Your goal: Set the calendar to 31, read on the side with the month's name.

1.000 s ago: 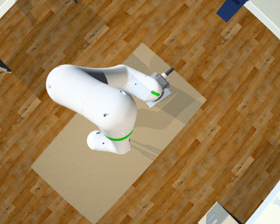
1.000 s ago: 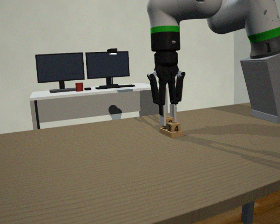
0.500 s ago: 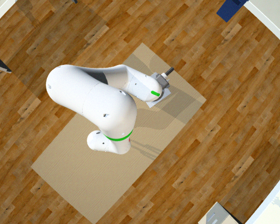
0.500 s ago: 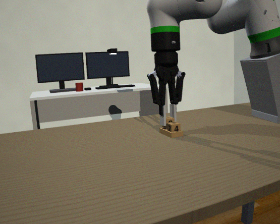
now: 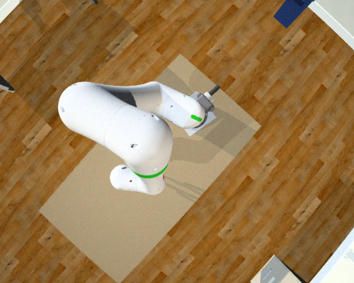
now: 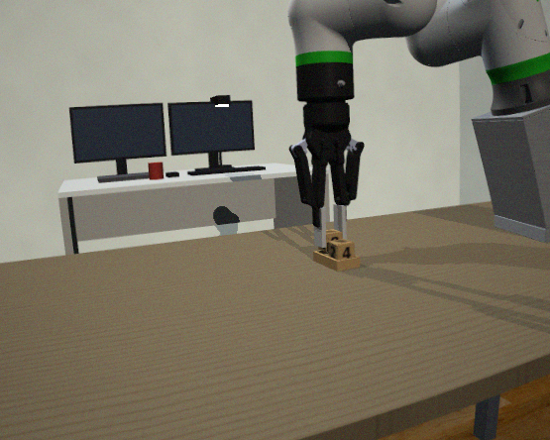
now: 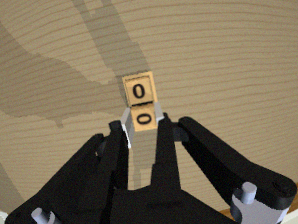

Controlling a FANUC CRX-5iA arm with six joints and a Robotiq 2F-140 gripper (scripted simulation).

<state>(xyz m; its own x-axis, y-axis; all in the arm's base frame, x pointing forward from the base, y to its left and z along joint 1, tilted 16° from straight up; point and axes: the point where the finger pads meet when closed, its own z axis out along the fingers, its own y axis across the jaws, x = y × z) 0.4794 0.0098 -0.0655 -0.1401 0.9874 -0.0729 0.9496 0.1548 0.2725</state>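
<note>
My hand is 2 cm to the right of the small wooden tray and 5 cm above it. From my hand the other things lie so: wooden number cube: 3 cm below.
</note>
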